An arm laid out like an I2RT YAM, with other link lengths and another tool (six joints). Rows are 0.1 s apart.
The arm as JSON. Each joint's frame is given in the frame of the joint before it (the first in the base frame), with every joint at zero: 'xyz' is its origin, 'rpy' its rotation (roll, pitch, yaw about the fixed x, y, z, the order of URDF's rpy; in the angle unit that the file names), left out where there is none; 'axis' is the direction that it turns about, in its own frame. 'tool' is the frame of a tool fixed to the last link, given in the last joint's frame.
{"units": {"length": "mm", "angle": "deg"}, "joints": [
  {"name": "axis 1", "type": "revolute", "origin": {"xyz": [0.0, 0.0, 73.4]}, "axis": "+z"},
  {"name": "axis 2", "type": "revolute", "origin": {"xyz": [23.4, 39.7, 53.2]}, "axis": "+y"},
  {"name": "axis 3", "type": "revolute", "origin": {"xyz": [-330.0, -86.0, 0.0]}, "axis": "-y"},
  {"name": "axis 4", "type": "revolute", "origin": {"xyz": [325.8, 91.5, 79.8]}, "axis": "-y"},
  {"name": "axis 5", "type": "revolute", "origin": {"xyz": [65.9, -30.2, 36.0]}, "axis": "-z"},
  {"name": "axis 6", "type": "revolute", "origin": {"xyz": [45.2, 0.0, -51.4]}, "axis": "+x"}
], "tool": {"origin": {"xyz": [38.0, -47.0, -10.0], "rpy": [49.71, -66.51, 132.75]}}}
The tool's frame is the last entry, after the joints.
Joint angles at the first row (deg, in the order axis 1, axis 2, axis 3, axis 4, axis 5, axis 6):
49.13, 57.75, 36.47, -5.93, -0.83, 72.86
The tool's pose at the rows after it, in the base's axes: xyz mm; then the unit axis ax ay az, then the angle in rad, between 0 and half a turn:
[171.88, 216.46, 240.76, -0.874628, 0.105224, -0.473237, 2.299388]
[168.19, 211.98, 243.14, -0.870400, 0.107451, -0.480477, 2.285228]
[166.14, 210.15, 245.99, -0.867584, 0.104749, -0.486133, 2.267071]
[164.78, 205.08, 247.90, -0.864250, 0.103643, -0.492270, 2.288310]
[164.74, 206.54, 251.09, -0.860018, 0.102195, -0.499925, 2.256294]
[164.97, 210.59, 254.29, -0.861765, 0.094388, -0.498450, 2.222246]
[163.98, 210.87, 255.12, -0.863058, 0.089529, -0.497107, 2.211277]
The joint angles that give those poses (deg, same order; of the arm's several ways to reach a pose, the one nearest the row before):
49.13, 55.70, 35.92, -6.78, -0.79, 72.62
49.13, 53.79, 35.12, -6.69, -0.66, 72.69
49.13, 52.58, 34.73, -6.33, -1.04, 72.44
49.13, 51.65, 34.81, -7.73, 0.15, 71.77
49.13, 50.98, 34.45, -6.13, -0.55, 71.74
49.13, 51.15, 34.67, -5.00, -2.32, 71.63
49.13, 50.91, 34.63, -4.93, -3.07, 71.43

